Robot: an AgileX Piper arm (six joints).
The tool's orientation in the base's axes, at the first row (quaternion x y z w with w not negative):
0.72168 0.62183 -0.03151 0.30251
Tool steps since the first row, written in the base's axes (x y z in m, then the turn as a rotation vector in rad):
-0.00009 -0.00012 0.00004 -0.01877 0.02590 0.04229
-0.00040 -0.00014 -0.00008 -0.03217 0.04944 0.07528
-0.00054 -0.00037 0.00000 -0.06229 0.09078 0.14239
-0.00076 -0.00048 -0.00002 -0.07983 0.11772 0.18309
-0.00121 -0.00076 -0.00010 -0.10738 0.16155 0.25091
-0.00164 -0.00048 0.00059 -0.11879 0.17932 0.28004
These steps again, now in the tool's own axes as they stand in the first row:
-0.00014 -0.00006 -0.00001 0.00070 -0.00153 -0.05300
-0.00018 -0.00039 0.00000 0.00446 -0.00172 -0.09552
-0.00045 -0.00048 0.00000 0.00571 -0.00446 -0.17984
-0.00058 -0.00068 -0.00001 0.00827 -0.00554 -0.23163
-0.00090 -0.00112 0.00004 0.01198 -0.00575 -0.31687
-0.00104 -0.00125 -0.00079 0.01274 -0.00541 -0.35284

